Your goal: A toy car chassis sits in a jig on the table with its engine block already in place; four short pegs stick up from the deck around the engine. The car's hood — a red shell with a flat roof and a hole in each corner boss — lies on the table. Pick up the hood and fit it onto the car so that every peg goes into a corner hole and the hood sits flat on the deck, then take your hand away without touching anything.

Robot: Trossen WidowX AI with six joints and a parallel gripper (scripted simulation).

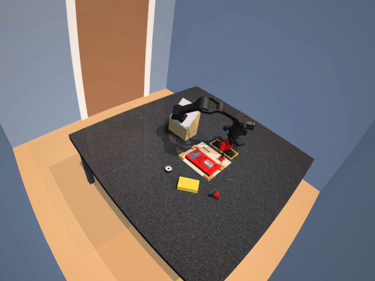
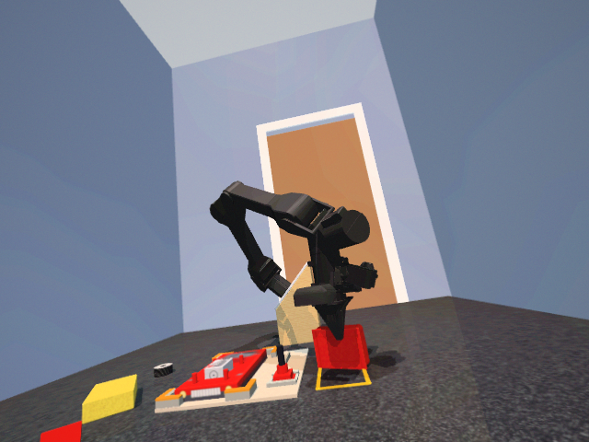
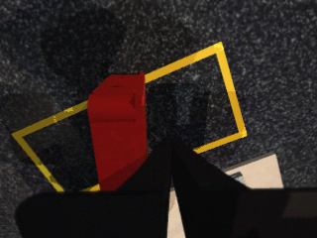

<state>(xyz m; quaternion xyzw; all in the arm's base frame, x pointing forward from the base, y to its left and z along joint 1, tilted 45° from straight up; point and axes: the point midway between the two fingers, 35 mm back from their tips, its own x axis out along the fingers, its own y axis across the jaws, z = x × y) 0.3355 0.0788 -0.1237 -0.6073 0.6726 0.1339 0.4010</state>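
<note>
The red hood is 3 cm behind my gripper tip and 2 cm below it. The rest, counted from my gripper tip: grey engine block (1 cm ahead, 22 cm to the right, 3 cm below); yellow block (4 cm ahead, 42 cm to the right, 4 cm below); cream jig (4 cm behind, 21 cm to the right, 4 cm below).
</note>
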